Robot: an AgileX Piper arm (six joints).
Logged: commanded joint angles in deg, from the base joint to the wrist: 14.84 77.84 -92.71 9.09 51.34 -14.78; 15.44 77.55 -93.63 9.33 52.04 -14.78; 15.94 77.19 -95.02 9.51 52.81 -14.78; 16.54 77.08 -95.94 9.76 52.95 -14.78; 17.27 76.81 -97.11 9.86 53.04 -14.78; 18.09 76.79 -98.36 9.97 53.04 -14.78; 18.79 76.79 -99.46 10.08 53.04 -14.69; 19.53 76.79 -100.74 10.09 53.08 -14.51; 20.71 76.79 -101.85 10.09 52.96 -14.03; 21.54 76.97 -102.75 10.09 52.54 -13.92; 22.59 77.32 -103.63 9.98 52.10 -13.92; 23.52 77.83 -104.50 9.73 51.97 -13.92; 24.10 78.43 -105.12 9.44 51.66 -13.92; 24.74 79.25 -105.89 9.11 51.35 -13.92; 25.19 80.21 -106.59 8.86 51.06 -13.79
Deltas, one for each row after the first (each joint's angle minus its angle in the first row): 0.60 -0.29 -0.92 0.24 0.70 0.00; 1.10 -0.65 -2.31 0.42 1.47 0.00; 1.70 -0.76 -3.23 0.67 1.61 0.00; 2.43 -1.03 -4.40 0.77 1.70 0.00; 3.25 -1.05 -5.65 0.88 1.70 0.00; 3.95 -1.05 -6.75 0.99 1.70 0.09; 4.69 -1.05 -8.03 1.00 1.74 0.27; 5.87 -1.05 -9.14 1.00 1.62 0.75; 6.70 -0.87 -10.04 1.00 1.20 0.86; 7.75 -0.52 -10.92 0.89 0.76 0.86; 8.68 -0.01 -11.79 0.64 0.63 0.86; 9.26 0.59 -12.41 0.35 0.32 0.86; 9.90 1.41 -13.18 0.02 0.01 0.86; 10.35 2.37 -13.88 -0.23 -0.28 0.99
